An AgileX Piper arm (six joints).
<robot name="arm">
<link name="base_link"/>
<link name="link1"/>
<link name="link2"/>
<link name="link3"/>
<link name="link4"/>
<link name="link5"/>
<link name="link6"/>
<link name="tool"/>
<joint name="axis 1" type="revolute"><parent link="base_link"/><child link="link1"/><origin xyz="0.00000 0.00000 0.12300" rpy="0.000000 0.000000 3.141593"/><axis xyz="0 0 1"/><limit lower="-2.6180" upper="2.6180"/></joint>
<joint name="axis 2" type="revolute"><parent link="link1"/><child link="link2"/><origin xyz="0.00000 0.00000 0.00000" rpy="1.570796 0.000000 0.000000"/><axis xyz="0 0 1"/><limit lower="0.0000" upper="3.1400"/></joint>
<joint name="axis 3" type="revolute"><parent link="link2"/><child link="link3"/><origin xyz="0.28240 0.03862 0.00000" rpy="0.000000 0.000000 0.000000"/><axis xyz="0 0 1"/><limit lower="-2.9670" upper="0.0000"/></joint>
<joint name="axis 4" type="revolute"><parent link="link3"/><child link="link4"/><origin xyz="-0.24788 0.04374 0.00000" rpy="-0.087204 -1.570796 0.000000"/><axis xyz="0 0 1"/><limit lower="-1.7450" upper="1.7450"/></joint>
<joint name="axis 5" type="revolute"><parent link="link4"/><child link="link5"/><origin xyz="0.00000 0.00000 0.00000" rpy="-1.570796 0.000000 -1.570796"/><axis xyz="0 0 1"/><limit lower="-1.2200" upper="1.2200"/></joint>
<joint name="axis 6" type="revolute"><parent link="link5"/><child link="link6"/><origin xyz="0.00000 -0.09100 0.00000" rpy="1.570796 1.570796 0.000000"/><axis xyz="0 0 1"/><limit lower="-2.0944" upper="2.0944"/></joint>
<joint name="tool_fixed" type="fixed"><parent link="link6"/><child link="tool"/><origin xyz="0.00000 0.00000 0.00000" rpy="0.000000 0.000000 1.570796"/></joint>
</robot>
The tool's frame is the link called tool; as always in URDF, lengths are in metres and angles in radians.
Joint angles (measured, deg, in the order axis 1, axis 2, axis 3, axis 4, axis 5, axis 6), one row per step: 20.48, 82.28, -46.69, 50.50, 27.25, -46.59; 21.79, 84.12, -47.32, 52.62, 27.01, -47.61; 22.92, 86.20, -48.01, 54.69, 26.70, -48.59; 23.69, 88.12, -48.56, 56.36, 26.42, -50.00; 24.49, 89.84, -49.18, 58.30, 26.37, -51.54; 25.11, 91.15, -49.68, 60.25, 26.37, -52.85; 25.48, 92.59, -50.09, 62.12, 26.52, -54.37; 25.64, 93.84, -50.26, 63.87, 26.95, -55.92; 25.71, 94.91, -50.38, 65.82, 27.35, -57.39; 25.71, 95.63, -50.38, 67.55, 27.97, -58.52; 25.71, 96.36, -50.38, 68.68, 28.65, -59.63; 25.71, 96.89, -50.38, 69.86, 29.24, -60.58; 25.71, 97.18, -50.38, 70.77, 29.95, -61.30; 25.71, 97.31, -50.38, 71.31, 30.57, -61.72; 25.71, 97.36, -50.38, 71.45, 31.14, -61.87; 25.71, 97.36, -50.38, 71.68, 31.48, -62.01; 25.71, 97.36, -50.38, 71.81, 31.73, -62.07; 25.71, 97.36, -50.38, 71.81, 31.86, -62.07
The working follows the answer.
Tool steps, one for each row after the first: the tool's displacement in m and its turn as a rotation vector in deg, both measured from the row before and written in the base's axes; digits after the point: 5 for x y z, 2 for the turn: 0.00260, 0.00877, -0.00499, 0.76, 1.04, 0.77; 0.00340, 0.00822, -0.00618, 0.62, 1.17, 0.50; 0.00328, 0.00617, -0.00652, 0.10, 0.80, 0.65; 0.00261, 0.00658, -0.00527, 0.39, 0.72, 0.75; 0.00194, 0.00537, -0.00379, 0.60, 0.62, 0.40; 0.00224, 0.00422, -0.00509, 0.40, 0.75, 0.43; 0.00137, 0.00287, -0.00531, 0.37, 0.90, 0.49; 0.00131, 0.00230, -0.00445, 0.59, 0.85, 0.17; 0.00038, 0.00163, -0.00312, 0.74, 0.89, 0.13; 0.00014, 0.00140, -0.00345, 0.37, 0.73, 0.53; 0.00008, 0.00124, -0.00227, 0.53, 0.60, 0.31; -0.00040, 0.00110, -0.00101, 0.58, 0.49, 0.40; -0.00054, 0.00079, -0.00031, 0.46, 0.37, 0.37; -0.00068, 0.00053, -0.00008, 0.28, 0.31, 0.41; -0.00038, 0.00037, 0.00021, 0.27, 0.17, 0.18; -0.00030, 0.00025, 0.00014, 0.18, 0.14, 0.13; -0.00018, 0.00010, 0.00003, 0.06, 0.07, 0.09
Tool pose at each row, in the base's axes (x y z in m, rotation vector in deg; rounded; the steps above come from the unrounded poses): 0.25435, 0.12932, 0.23535, -33.51, 135.57, 34.59; 0.25695, 0.13809, 0.23036, -33.93, 136.08, 36.26; 0.26035, 0.14631, 0.22418, -34.06, 136.81, 37.70; 0.26363, 0.15248, 0.21766, -34.65, 137.40, 38.45; 0.26624, 0.15907, 0.21239, -35.27, 137.77, 39.55; 0.26819, 0.16444, 0.20860, -35.40, 137.98, 40.70; 0.27042, 0.16866, 0.20350, -35.61, 138.40, 41.70; 0.27179, 0.17152, 0.19820, -35.87, 138.97, 42.76; 0.27310, 0.17382, 0.19375, -35.65, 139.41, 43.94; 0.27348, 0.17545, 0.19063, -35.31, 139.81, 45.30; 0.27362, 0.17685, 0.18718, -35.66, 140.20, 46.31; 0.27370, 0.17810, 0.18491, -35.70, 140.41, 47.35; 0.27330, 0.17920, 0.18389, -35.87, 140.48, 48.44; 0.27276, 0.17999, 0.18359, -36.07, 140.50, 49.30; 0.27208, 0.18052, 0.18351, -36.41, 140.57, 49.95; 0.27170, 0.18089, 0.18372, -36.50, 140.54, 50.42; 0.27140, 0.18114, 0.18386, -36.57, 140.55, 50.76; 0.27122, 0.18124, 0.18389, -36.64, 140.57, 50.90

